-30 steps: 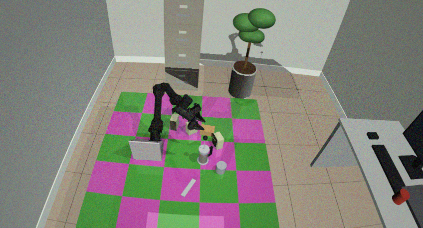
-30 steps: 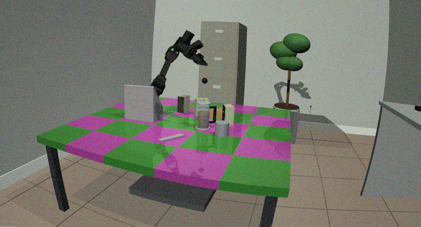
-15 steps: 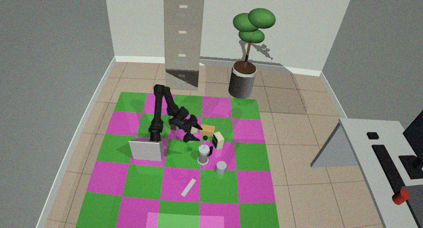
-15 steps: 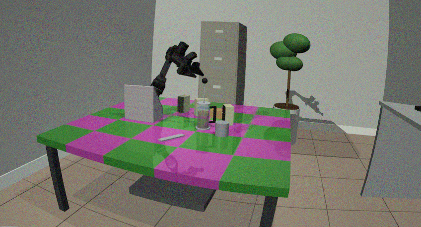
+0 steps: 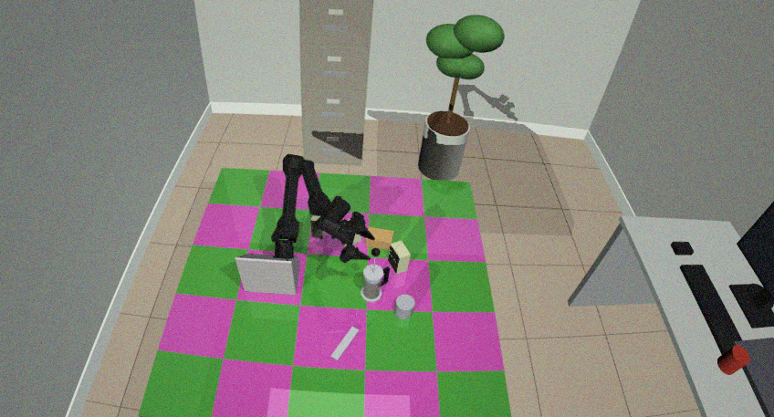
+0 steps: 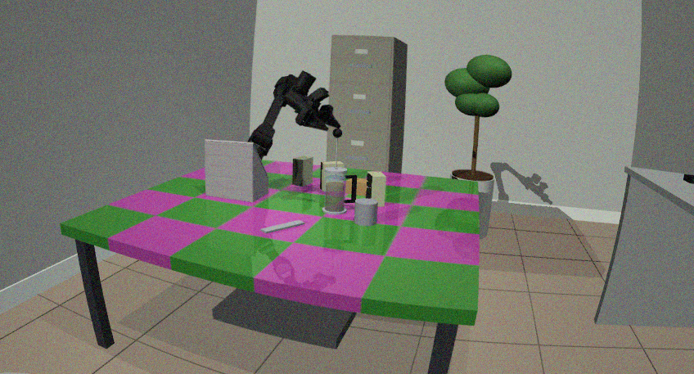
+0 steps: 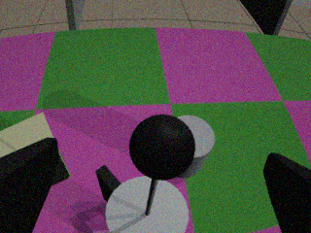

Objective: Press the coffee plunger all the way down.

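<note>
Right now the coffee press is 150 mm below my gripper tip, 30 mm ahead of it and 10 mm to the left of it. From my gripper tip the other things lie so: flat grey bar 280 mm below, 240 mm to the right, 50 mm behind; grey cup 250 mm below, 150 mm ahead, 60 mm to the right.
</note>
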